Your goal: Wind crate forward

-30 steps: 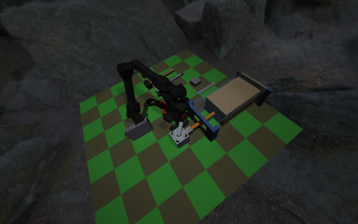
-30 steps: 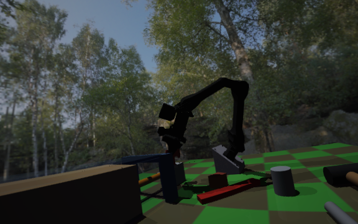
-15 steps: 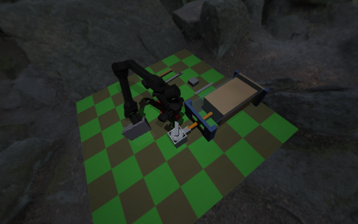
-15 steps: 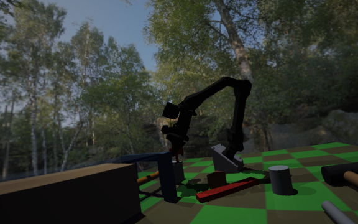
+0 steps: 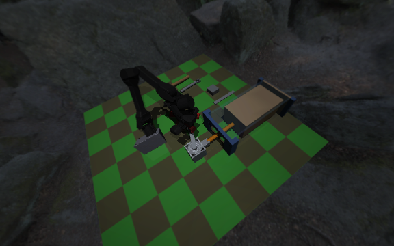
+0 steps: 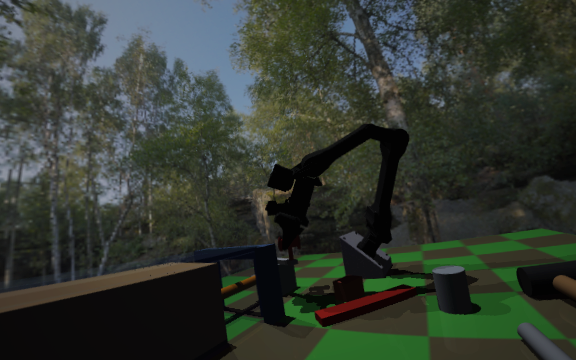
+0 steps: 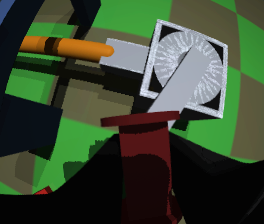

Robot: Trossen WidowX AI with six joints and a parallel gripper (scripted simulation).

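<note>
Now: gripper tip 3 cm above the winch handle, 2 cm to the left of it and 2 cm past it. From my gripper tip the other things lie so: winch: 10 cm below, 8 cm to the right, 6 cm behind; then blue steel frame: 11 cm ahead, 9 cm to the right, 3 cm below; then red grip: 1 cm to the left.
</note>
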